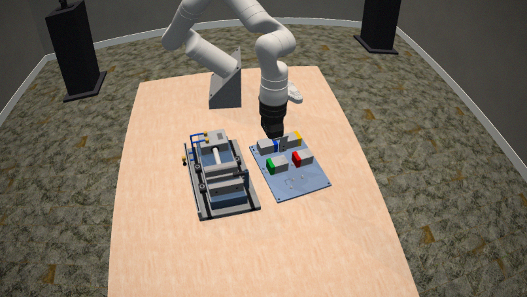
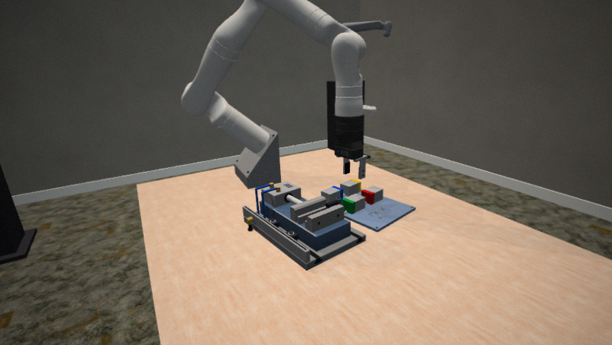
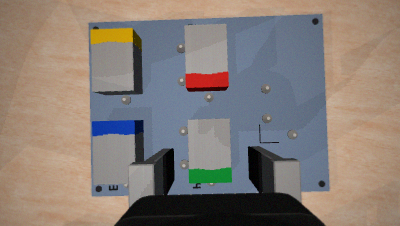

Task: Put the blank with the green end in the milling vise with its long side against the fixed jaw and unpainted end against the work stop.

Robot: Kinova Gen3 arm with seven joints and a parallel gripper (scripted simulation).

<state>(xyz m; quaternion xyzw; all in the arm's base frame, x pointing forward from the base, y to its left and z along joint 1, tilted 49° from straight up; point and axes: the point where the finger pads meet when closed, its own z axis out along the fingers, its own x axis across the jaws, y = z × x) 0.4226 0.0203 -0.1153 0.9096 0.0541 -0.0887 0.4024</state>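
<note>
Now: the green-ended blank 110 mm below my hand. Also, from my hand: blue plate 130 mm below, 40 mm to the left, 10 mm behind; red-ended blank 110 mm below, 90 mm to the left, 20 mm behind; blue-ended blank 110 mm below, 90 mm behind, 10 mm to the right.
</note>
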